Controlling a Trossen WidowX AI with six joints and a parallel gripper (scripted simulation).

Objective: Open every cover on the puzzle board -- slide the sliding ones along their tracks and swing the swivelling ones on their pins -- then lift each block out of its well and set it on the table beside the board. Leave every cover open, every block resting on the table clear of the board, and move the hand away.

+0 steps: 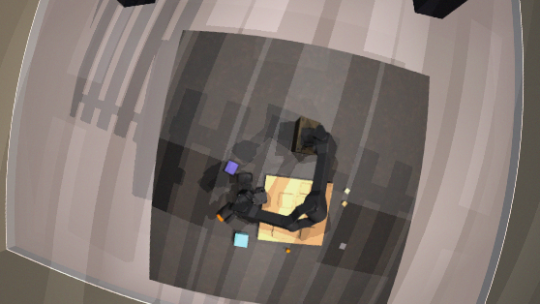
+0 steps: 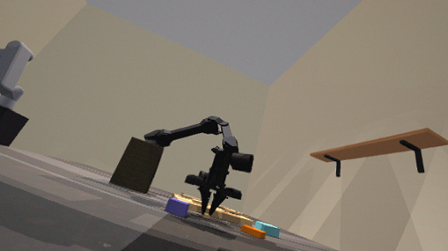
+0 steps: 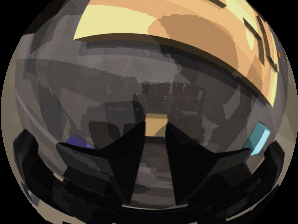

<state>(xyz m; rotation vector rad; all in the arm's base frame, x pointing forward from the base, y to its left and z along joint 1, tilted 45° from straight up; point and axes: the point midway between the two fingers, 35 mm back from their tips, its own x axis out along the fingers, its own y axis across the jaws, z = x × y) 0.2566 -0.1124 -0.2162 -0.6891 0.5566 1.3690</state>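
Now: the puzzle board 90 mm ahead of my gripper tip, 230 mm to the left of it and 10 mm above it. The rest, counted from my gripper tip: purple block (110 mm behind, 70 mm to the right, 10 mm above); cyan block (220 mm ahead, 20 mm to the right, 10 mm above); orange block (110 mm ahead, 100 mm to the right).
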